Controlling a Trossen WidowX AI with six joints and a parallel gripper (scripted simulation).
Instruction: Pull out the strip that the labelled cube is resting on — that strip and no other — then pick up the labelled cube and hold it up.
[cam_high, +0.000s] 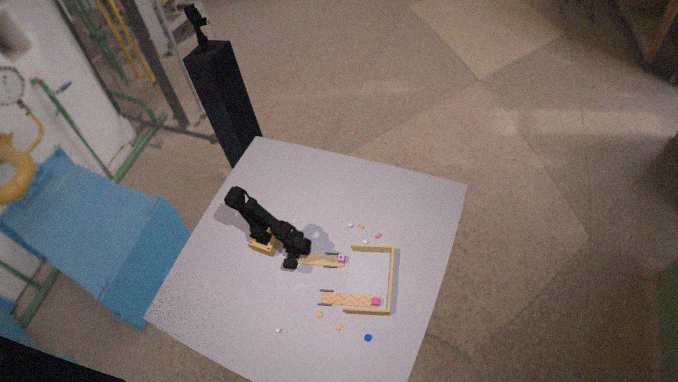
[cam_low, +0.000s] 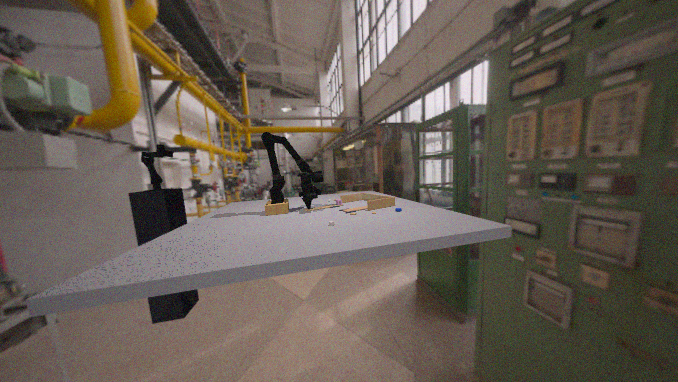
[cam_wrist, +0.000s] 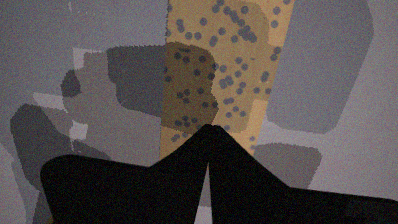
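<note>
The dotted strip is 90 mm ahead of my gripper tip and 30 mm to the left of it. Round my gripper tip: pink piece: 310 mm ahead, 240 mm to the left; blue disc: 450 mm ahead, 240 mm to the right.
</note>
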